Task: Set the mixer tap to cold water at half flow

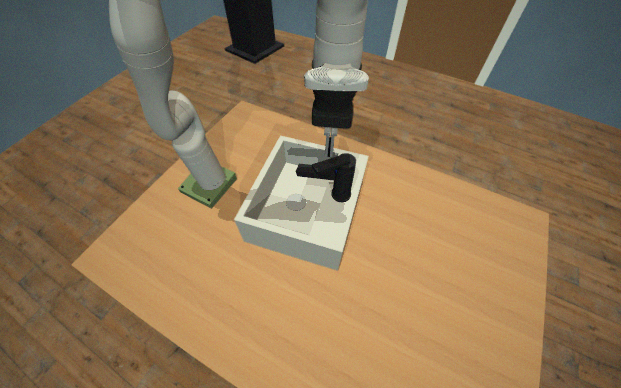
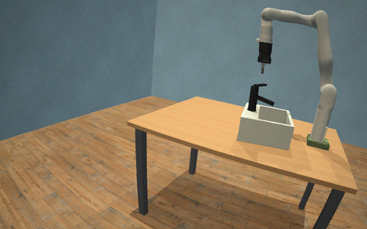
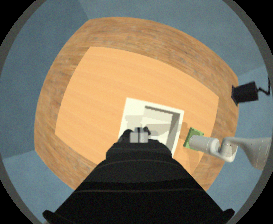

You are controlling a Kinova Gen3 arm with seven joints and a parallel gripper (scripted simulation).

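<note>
My gripper is now 8 cm above the lever, 3 cm to the right of it and 1 cm past it. From my hand the other things lie so: black mixer tap 13 cm below, 5 cm to the left, 1 cm behind; white basin 32 cm below, 10 cm behind, 3 cm to the left.
</note>
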